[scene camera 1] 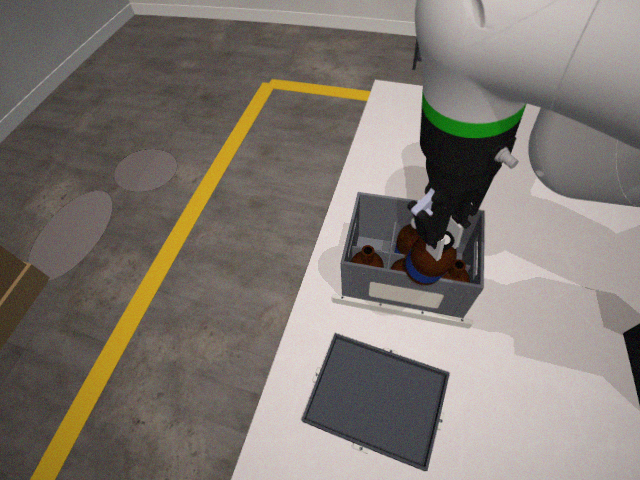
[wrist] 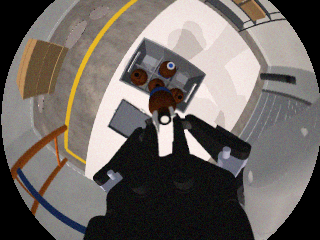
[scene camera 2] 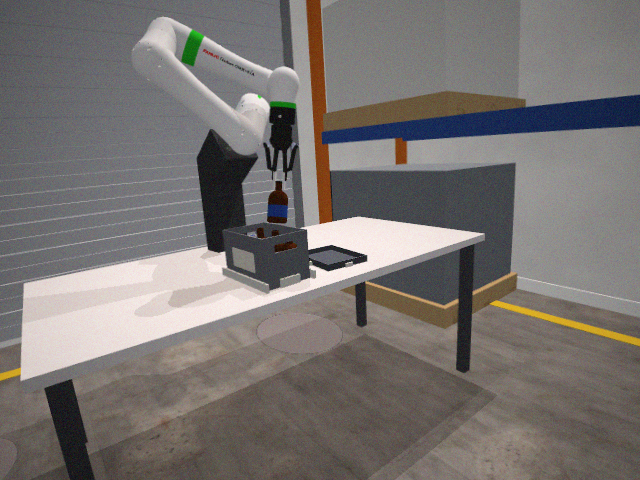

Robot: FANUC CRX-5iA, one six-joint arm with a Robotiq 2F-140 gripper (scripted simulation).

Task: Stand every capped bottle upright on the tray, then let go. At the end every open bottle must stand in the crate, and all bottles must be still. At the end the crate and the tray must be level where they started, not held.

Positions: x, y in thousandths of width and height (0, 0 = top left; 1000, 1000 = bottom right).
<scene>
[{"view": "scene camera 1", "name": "gripper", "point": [691, 516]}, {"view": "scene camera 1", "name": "brown capped bottle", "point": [657, 555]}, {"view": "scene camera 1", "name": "grey crate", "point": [588, 453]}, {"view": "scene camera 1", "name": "flat tray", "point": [595, 832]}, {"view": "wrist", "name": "gripper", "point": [514, 477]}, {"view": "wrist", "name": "brown capped bottle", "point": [502, 415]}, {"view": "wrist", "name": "grey crate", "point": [473, 223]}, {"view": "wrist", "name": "flat tray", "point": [395, 498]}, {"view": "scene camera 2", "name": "gripper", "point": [435, 395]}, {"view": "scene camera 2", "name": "grey crate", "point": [398, 536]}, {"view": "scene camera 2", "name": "flat tray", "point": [516, 536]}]
</scene>
